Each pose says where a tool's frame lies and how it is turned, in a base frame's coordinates. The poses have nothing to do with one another.
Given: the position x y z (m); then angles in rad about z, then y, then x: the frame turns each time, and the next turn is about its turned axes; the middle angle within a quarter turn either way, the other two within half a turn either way.
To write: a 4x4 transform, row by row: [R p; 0 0 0 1], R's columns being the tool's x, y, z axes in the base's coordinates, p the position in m. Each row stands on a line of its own. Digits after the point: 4 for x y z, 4 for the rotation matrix.
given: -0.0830 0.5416 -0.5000 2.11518 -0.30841 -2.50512
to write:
-0.4935 0.5945 -0.6349 -0.0830
0.8151 0.5708 -0.0990 0.5416
0.3035 -0.5663 -0.7663 -0.5000
0 0 0 1

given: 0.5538 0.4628 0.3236 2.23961 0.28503 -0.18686
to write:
-0.5950 -0.7385 -0.3171 0.5538
0.7529 -0.6502 0.1016 0.4628
-0.2812 -0.1783 0.9429 0.3236
0 0 0 1

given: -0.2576 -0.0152 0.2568 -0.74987 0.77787 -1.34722
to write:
0.5213 -0.3496 0.7784 -0.2576
-0.4855 0.6286 0.6075 -0.0152
-0.7018 -0.6947 0.1580 0.2568
0 0 0 1

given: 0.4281 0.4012 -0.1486 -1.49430 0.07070 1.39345
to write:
0.0762 0.1812 -0.9805 0.4281
-0.9946 -0.0558 -0.0876 0.4012
-0.0706 0.9819 0.1760 -0.1486
0 0 0 1

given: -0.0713 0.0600 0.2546 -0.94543 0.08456 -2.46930
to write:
0.5833 -0.6651 0.4662 -0.0713
-0.8079 -0.4154 0.4181 0.0600
-0.0845 -0.6206 -0.7796 0.2546
0 0 0 1

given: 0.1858 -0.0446 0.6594 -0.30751 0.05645 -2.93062
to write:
0.9516 -0.3072 0.0108 0.1858
-0.3022 -0.9284 0.2163 -0.0446
-0.0564 -0.2091 -0.9763 0.6594
0 0 0 1

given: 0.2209 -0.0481 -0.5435 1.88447 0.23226 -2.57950
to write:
-0.3003 0.8427 -0.4469 0.2209
0.9257 0.1444 -0.3497 -0.0481
-0.2302 -0.5186 -0.8234 -0.5435
0 0 0 1

